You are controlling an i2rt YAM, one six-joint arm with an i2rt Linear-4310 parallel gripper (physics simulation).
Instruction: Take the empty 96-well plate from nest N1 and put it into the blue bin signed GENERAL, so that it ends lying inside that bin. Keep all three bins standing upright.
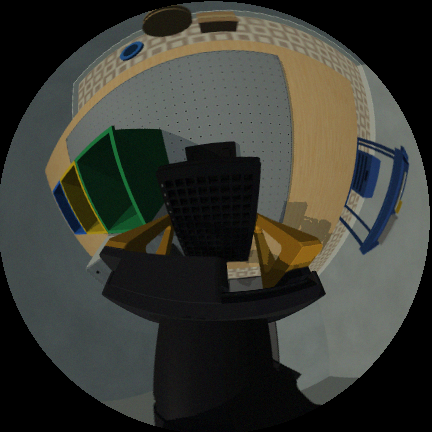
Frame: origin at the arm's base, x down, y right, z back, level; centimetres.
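Where they show: gripper, between the fingertips: [213, 217].
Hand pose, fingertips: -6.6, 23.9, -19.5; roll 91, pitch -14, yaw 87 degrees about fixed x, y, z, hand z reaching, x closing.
Observation:
Each offset is from my fingertips to the top centre of the thing, as dx, dy, dz. Level surfaces: height alone.
The empty 96-well plate @(-1.4, -0.1, +0.4) [212, 200], dark with a grid of wells, is held between the two orange fingers of my gripper [213, 217]. The gripper is shut on it. A dark block, seemingly nest N1 @(+20.0, -1.3, +1.2) [210, 150], shows past the plate's far edge, partly hidden by the plate. The blue bin @(+3.5, -44.0, -9.2) [69, 207] stands upright at the far left of the row, beyond the yellow bin @(+3.5, -30.9, -7.9) [80, 197] and the large green bin @(+3.5, -17.7, -6.7) [97, 172]. The plate is to the right of the bins. The sign GENERAL cannot be read here.
A grey perforated board @(dx +21.5) [225, 95] lies on the wooden table @(dx +22.8) [320, 125]. A blue chair-like frame [390, 200] stands at the right. Beyond the table's far edge are a round dark object [167, 21], a brown box-like object [218, 22] and a blue ring-shaped object [124, 52].

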